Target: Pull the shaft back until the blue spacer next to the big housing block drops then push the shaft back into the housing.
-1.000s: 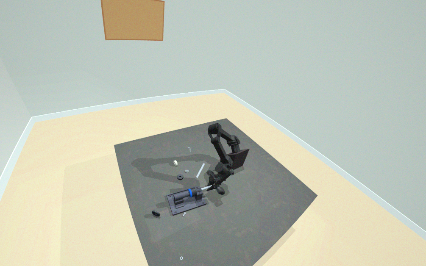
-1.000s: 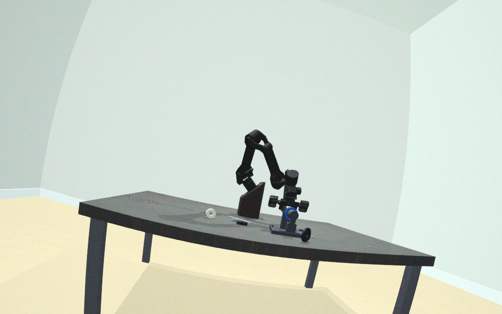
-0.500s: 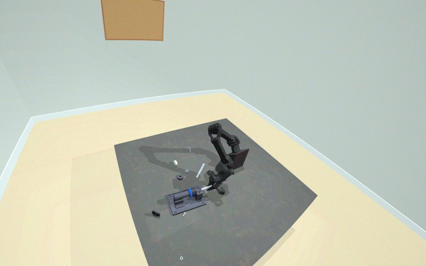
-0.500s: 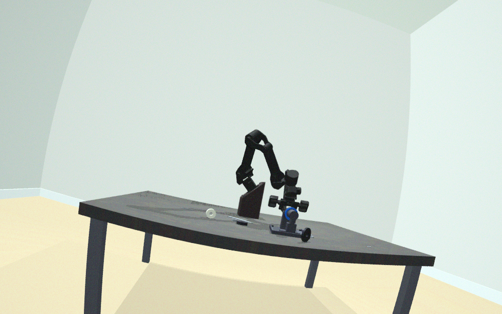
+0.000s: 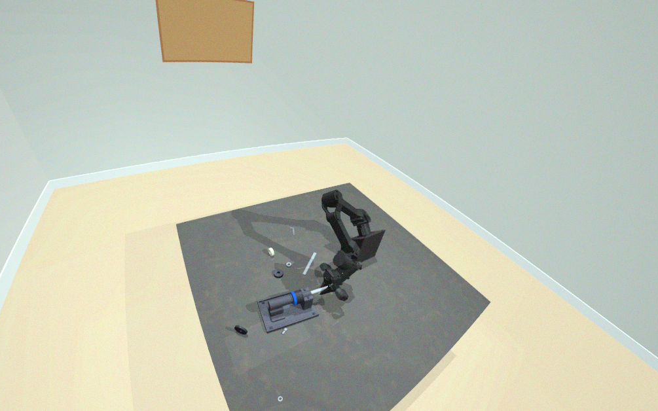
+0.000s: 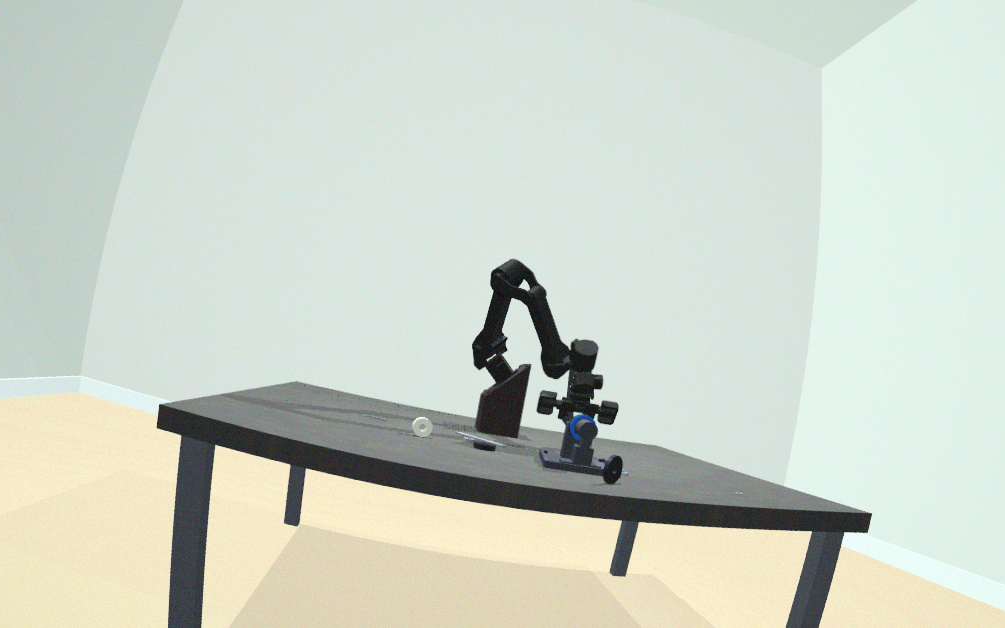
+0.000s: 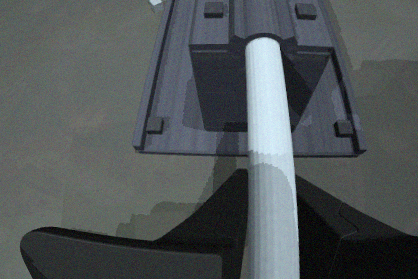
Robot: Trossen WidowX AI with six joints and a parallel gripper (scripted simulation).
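The shaft is 5 cm ahead of my gripper tip, 1 cm to the right of it and 2 cm above it. Also, from my gripper tip: blue spacer 12 cm ahead, 3 cm to the right, 2 cm above; white ring 3 cm ahead, 35 cm to the right, 3 cm below; bolt 21 cm ahead, 4 cm to the left, 5 cm below.
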